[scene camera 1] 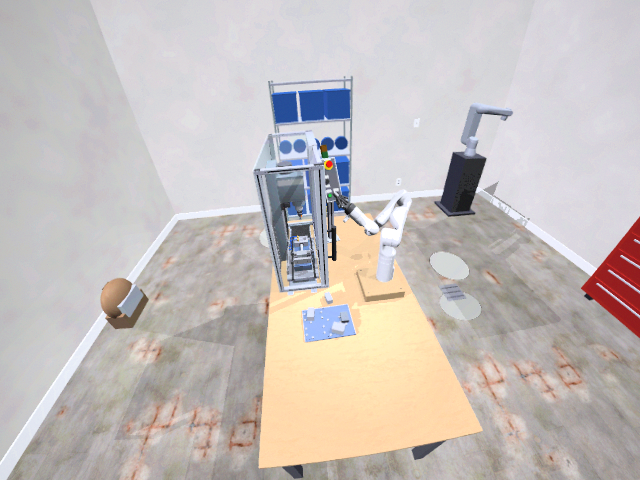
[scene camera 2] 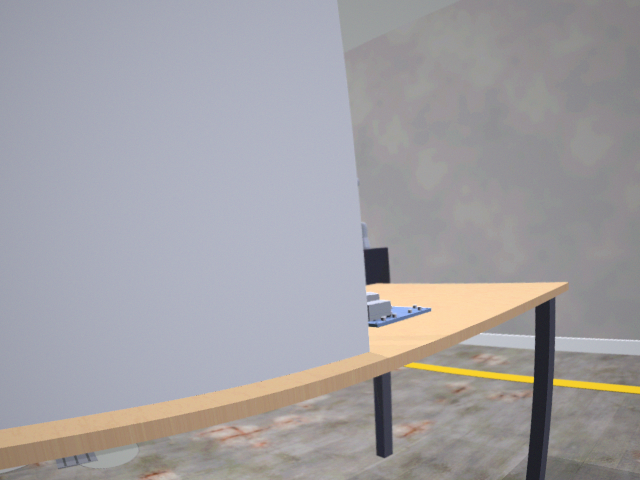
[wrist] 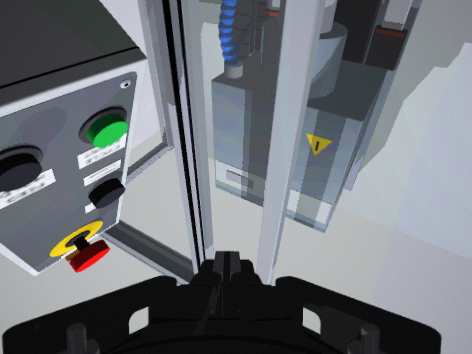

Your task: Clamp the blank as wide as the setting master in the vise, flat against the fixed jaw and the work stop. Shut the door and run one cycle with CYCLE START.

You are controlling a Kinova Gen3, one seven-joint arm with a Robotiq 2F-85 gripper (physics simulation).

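Places are measured from the arm's base along level axes (x right, y back, z down), in metres.
Pixels of known places: gripper, between the fingertips: [scene camera 1: 332, 192] [wrist: 227, 267]; arm's base, origin of its link: [scene camera 1: 383, 276].
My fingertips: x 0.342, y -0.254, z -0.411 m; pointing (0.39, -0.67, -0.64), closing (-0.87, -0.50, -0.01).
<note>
For each thing: its middle in the pictures, then the offset to it from my fingertips. "pt": a spot on its surface instead. Level surfaces: height alone.
- green button, middle of its body: [wrist: 102, 123] [scene camera 1: 329, 195] dx +0.090, dy -0.011, dz +0.063 m
- vise, a spot on its surface: [scene camera 1: 301, 246] pt dx -0.092, dy -0.223, dz +0.316 m
- black handle, a spot on its surface: [scene camera 1: 333, 242] pt dx -0.234, dy -0.032, dz +0.200 m
- blue plate, middle of its body: [scene camera 2: 364, 314] [scene camera 1: 327, 322] dx -0.578, dy -0.112, dz +0.458 m
- small grey block, middle of its body: [scene camera 1: 328, 298] dx -0.430, dy -0.091, dz +0.444 m
- table, height of its surface: dz +0.463 m
- red emergency stop, middle of its body: [wrist: 80, 241] [scene camera 1: 328, 164] dx +0.187, dy -0.002, dz -0.110 m
My gripper [scene camera 1: 338, 197] [wrist: 227, 267] is shut and empty, in front of the grey control panel [scene camera 1: 333, 178] [wrist: 55, 117]. A green button [wrist: 107, 131] [scene camera 1: 329, 195] is on the panel, left of and above the fingertips in the wrist view, apart from them; its label is unreadable. The vise [scene camera 1: 301, 246] is inside the machine enclosure [scene camera 1: 324, 232]; whether a blank is clamped in it is too small to tell. A black handle [scene camera 1: 333, 242] stands at the enclosure's right side; I cannot tell if the door is fully shut. Grey blocks [scene camera 1: 310, 314] [scene camera 1: 344, 316] [scene camera 1: 338, 327] lie on the blue plate [scene camera 1: 315, 335] [scene camera 2: 408, 313].
A small grey block [scene camera 1: 328, 298] lies on the table [scene camera 1: 361, 392] between plate and enclosure. A red emergency stop [wrist: 90, 256] [scene camera 1: 328, 164] and black knobs [wrist: 106, 193] [wrist: 20, 169] stick out of the panel. Enclosure posts stand close beyond the fingertips. A blue-bin rack [scene camera 1: 352, 103] stands behind.
</note>
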